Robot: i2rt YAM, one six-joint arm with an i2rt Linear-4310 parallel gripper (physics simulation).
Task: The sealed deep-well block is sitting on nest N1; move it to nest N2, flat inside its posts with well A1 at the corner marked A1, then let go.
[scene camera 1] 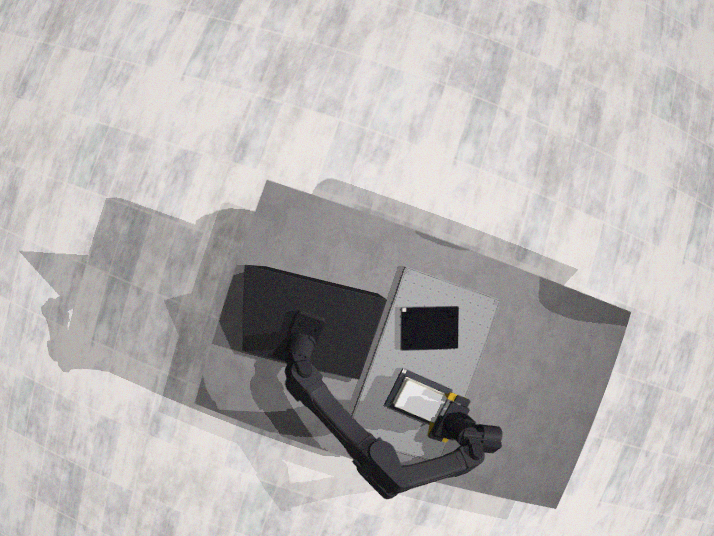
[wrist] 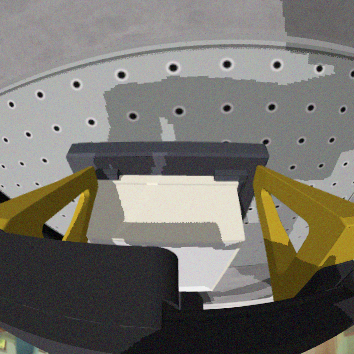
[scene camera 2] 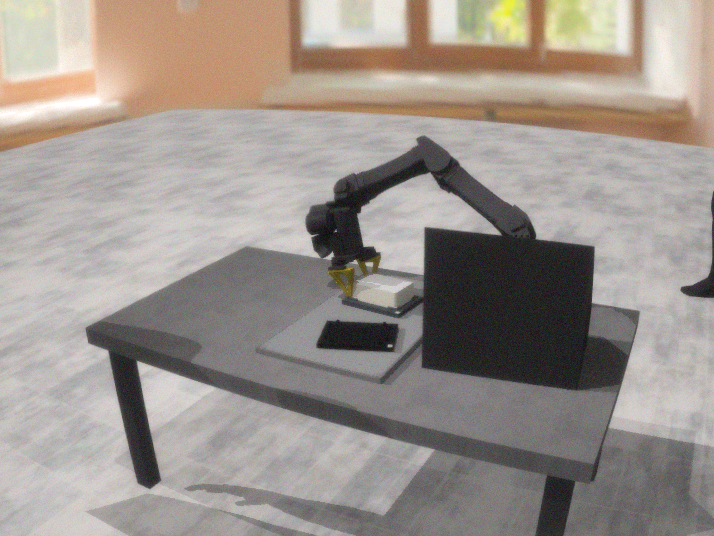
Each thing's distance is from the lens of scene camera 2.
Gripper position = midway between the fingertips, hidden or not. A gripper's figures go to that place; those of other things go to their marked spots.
my gripper (scene camera 2: 360, 290): 173 cm
white deep-well block (scene camera 2: 376, 289): 164 cm
black nest plate (scene camera 2: 362, 336): 150 cm
perforated base plate (scene camera 2: 299, 339): 152 cm
